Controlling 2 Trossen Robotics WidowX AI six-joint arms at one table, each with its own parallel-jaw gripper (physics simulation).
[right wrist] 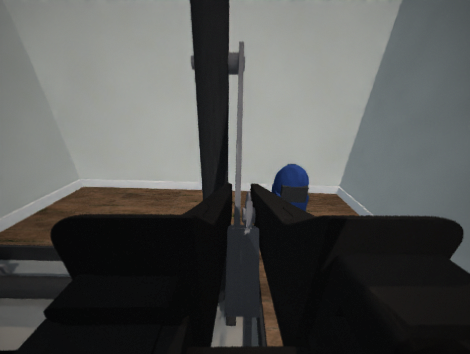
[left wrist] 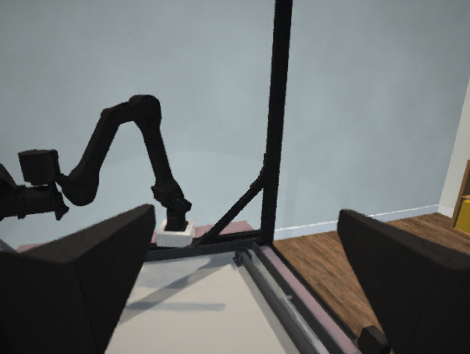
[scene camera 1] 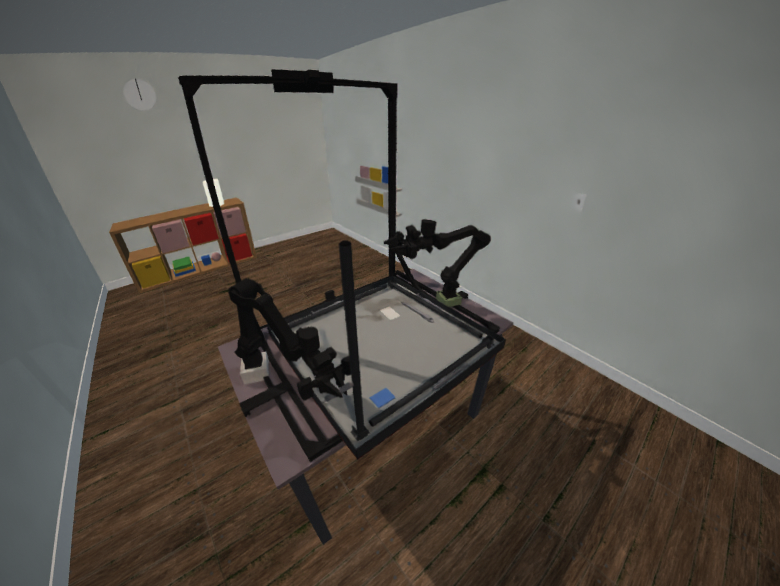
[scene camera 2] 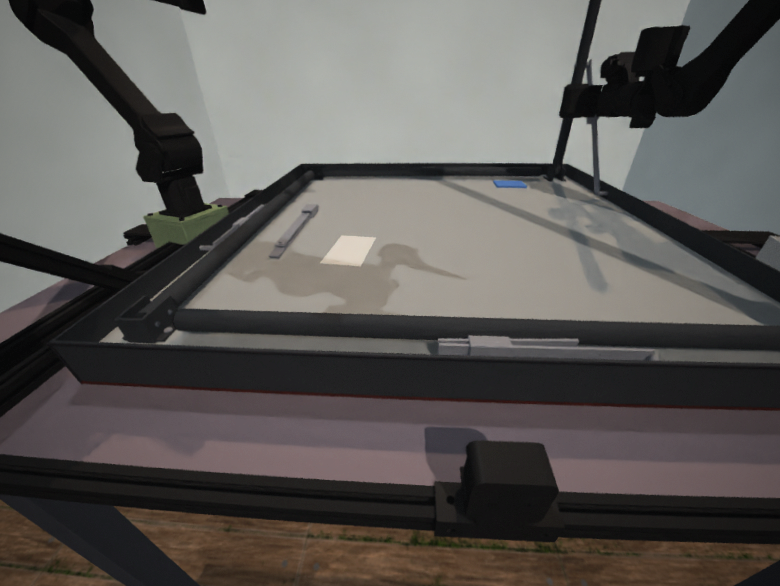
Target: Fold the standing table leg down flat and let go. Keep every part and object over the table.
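Seen in the pictures: left gripper, fingertip midpoint: [left wrist: 247,217] [scene camera 1: 387,245]; right gripper, fingertip midpoint: [right wrist: 241,190] [scene camera 1: 344,395] [scene camera 2: 587,102]; left arm's base at its link origin: [scene camera 1: 449,294] [scene camera 2: 186,210]; right arm's base at its link origin: [left wrist: 176,226] [scene camera 1: 253,362].
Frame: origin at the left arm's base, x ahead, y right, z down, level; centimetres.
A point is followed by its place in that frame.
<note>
The black table leg [scene camera 1: 349,327] {y -60.9, x 65.5, z -43.0 cm} [scene camera 2: 584,50] {y -58.5, x 65.0, z -26.5 cm} [right wrist: 212,100] {y -58.4, x 65.6, z -21.7 cm} stands nearly upright at the near corner of the upturned table [scene camera 1: 435,398] {y -55.0, x 37.2, z 1.8 cm} [scene camera 2: 353,374] {y 21.9, x 46.2, z 3.2 cm}. A thin grey folding brace [scene camera 2: 595,154] {y -47.8, x 71.5, z -6.4 cm} [right wrist: 239,125] {y -56.8, x 68.0, z -20.5 cm} runs beside it, pinned to the leg high up. My right gripper [scene camera 1: 344,381] {y -56.8, x 68.3, z -16.4 cm} [scene camera 2: 576,102] {y -56.8, x 68.3, z -16.4 cm} [right wrist: 241,190] {y -56.8, x 68.3, z -16.4 cm} is shut on the brace, whose dark grey sleeve [right wrist: 243,272] {y -52.5, x 69.8, z -14.7 cm} shows between the fingers. The leg is just left of these fingers in the right wrist view. My left gripper [left wrist: 247,217] {y 0.0, x 34.9, z -32.8 cm} [scene camera 1: 389,244] {y 0.0, x 34.9, z -32.8 cm} is open and empty, raised at the far side, well away from the leg.
Other legs [scene camera 2: 403,320] {y 16.2, x 48.7, z 0.8 cm} lie flat inside the rim. A blue pad [scene camera 1: 382,397] {y -48.3, x 54.5, z 1.3 cm} [scene camera 2: 509,183] {y -47.9, x 54.4, z 1.3 cm}, a cream card [scene camera 1: 390,313] {y -1.2, x 33.8, z 2.9 cm} [scene camera 2: 349,250] {y -0.3, x 34.0, z 2.9 cm} and a grey bar [scene camera 1: 418,311] {y -6.3, x 20.9, z 1.5 cm} [scene camera 2: 295,228] {y -2.7, x 22.4, z 1.7 cm} lie on the panel. A tall black frame [scene camera 1: 392,157] {y 37.3, x 18.2, z -64.4 cm} [left wrist: 277,125] {y 12.3, x 98.5, z -31.6 cm} rises beyond the table.
</note>
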